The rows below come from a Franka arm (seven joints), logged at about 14 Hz.
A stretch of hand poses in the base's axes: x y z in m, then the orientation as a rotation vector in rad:
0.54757, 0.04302, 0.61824, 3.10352, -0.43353, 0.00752
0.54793, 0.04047, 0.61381, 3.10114, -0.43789, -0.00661
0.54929, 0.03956, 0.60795, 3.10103, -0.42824, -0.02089
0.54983, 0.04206, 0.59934, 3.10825, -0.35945, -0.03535
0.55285, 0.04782, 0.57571, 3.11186, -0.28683, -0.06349
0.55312, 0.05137, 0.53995, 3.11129, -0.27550, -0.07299
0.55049, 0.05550, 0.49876, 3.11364, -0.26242, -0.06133
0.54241, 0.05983, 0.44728, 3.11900, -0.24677, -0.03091
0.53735, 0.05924, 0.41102, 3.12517, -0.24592, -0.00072
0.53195, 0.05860, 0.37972, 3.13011, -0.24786, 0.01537
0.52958, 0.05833, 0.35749, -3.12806, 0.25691, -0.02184
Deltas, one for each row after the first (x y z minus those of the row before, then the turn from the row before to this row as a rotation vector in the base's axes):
0.00036, -0.00255, -0.00443, -0.00048, 0.00916, -0.00301
0.00136, -0.00091, -0.00586, -0.00007, 0.00926, 0.00605
0.00054, 0.00250, -0.00861, 0.00024, 0.00955, 0.04414
0.00302, 0.00576, -0.02363, -0.00082, 0.01855, 0.04635
0.00027, 0.00355, -0.03576, -0.00066, 0.00625, 0.00717
-0.00263, 0.00413, -0.04119, 0.00051, -0.00748, 0.00851
-0.00808, 0.00433, -0.05148, 0.00218, -0.01966, 0.01034
-0.00506, -0.00059, -0.03626, 0.00440, -0.01970, 0.00091
-0.00540, -0.00064, -0.03130, 0.00429, -0.01062, -0.00095
-0.00237, -0.00027, -0.02223, 0.00426, -0.00448, -0.00583

